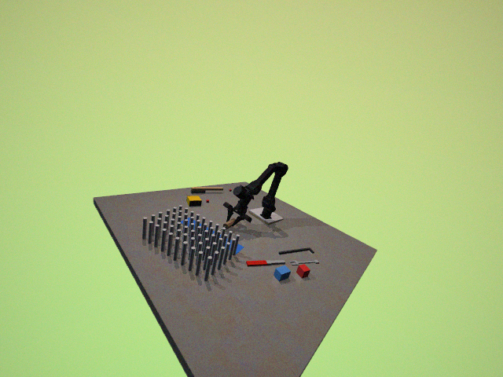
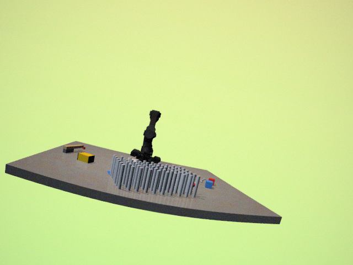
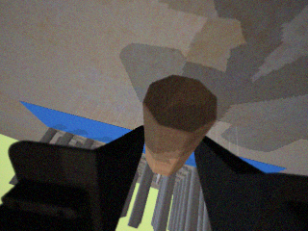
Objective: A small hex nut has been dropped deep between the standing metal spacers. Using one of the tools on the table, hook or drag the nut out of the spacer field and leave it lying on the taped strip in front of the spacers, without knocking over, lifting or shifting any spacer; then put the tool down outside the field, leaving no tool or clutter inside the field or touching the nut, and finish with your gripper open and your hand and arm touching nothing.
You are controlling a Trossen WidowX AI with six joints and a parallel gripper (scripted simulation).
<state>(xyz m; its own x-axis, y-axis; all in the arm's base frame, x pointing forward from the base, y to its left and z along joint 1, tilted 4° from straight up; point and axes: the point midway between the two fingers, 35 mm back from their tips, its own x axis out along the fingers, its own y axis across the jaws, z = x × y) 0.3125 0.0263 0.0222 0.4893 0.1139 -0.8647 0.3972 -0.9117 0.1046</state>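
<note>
Now: gripper tip 120 mm short of the blue taped strip, 10 mm to the right of it and 30 mm above it. Round my gripper tip: red-handled tool 20 mm behind, 320 mm to the left, 30 mm below; brown-handled tool 90 mm ahead, 40 mm to the left; hex nut 250 mm ahead, 110 mm to the left, 30 mm below.
</note>
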